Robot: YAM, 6 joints.
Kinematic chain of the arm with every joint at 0, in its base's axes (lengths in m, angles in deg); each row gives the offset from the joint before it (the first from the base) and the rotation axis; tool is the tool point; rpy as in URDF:
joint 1: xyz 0 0 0.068 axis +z
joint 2: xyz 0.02 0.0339 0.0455 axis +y
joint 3: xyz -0.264 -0.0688 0 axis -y
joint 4: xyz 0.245 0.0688 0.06 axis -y
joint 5: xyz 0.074 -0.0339 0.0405 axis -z
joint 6: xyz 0.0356 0 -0.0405 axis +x
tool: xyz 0 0 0 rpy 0 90 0
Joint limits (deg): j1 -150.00..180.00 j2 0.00..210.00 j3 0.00..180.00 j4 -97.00..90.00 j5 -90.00..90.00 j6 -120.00..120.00
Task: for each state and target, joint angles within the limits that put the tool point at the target. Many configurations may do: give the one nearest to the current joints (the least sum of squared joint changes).
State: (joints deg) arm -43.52 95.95 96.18 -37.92 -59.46 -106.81
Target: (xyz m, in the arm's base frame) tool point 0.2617 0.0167 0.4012
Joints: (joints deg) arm -3.32 76.18 83.43 -48.28 -63.31 -106.81
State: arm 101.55 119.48 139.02 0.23 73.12 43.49
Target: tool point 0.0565 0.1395 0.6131
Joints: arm 81.56 72.52 115.88 -15.75 84.31 43.49
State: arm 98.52 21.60 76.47 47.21 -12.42 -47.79
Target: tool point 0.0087 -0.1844 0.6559
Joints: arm 94.63 46.08 117.72 40.80 -10.04 -47.79
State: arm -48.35 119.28 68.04 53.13 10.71 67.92
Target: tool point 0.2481 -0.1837 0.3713
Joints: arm -35.33 79.72 51.80 61.15 10.35 67.92
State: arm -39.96 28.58 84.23 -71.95 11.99 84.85
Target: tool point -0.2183 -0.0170 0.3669
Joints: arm 1.36 0.00 95.03 -87.23 19.36 84.85
